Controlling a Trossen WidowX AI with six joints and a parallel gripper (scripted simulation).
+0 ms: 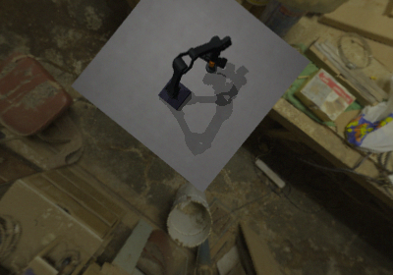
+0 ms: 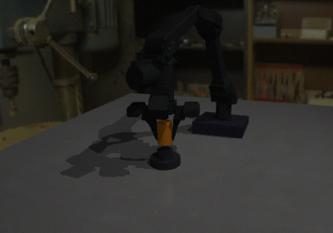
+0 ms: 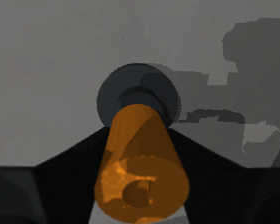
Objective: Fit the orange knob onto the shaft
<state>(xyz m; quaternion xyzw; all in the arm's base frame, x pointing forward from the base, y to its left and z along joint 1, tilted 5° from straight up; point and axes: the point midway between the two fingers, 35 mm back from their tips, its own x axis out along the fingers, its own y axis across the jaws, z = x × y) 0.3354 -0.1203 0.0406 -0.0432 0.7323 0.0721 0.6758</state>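
My gripper tip is now 40 mm above the dark round pedestal. The rest, counted from my gripper tip: orange knob (20 mm above).
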